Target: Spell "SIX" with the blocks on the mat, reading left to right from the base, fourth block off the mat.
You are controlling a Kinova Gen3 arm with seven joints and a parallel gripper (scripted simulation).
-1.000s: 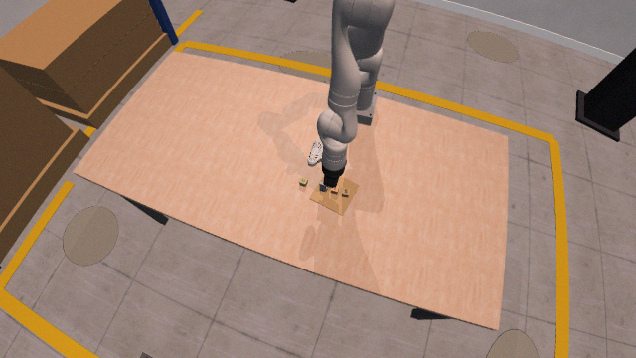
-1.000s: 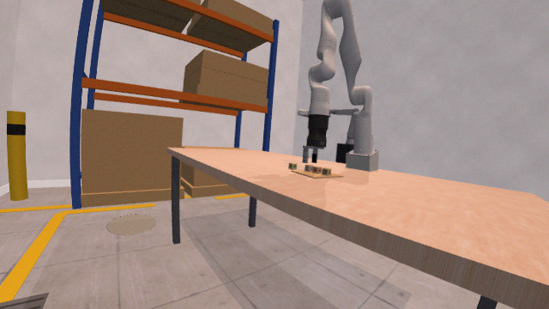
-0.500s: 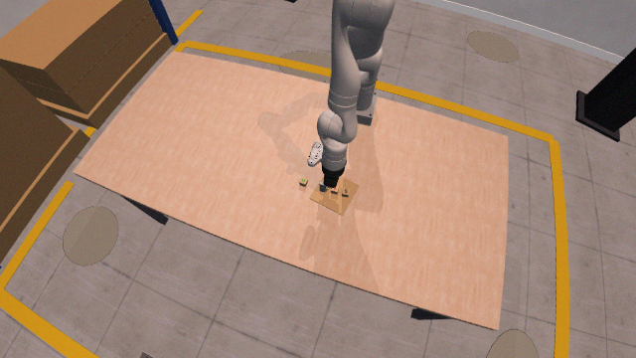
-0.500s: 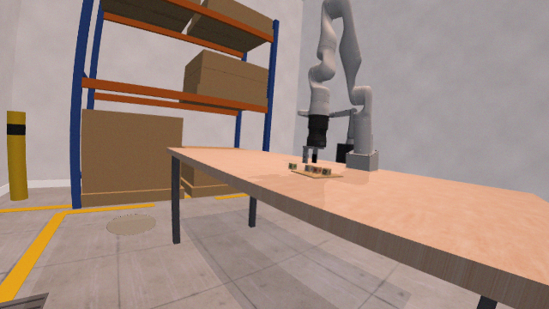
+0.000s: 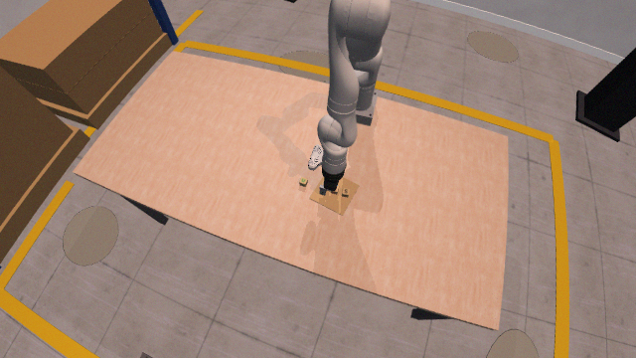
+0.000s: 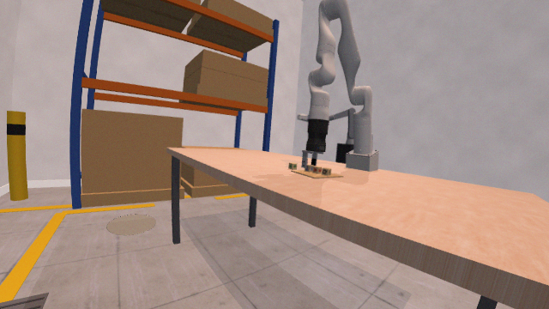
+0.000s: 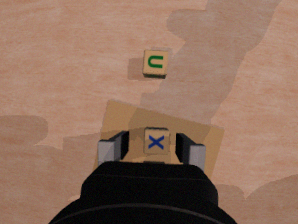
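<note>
My hand is 4 cm to the right of the block, 2 cm above it and 1 cm past it. From my hand the other things lie so: tan mat 4 cm to the left, 3 cm below, 1 cm behind.
</note>
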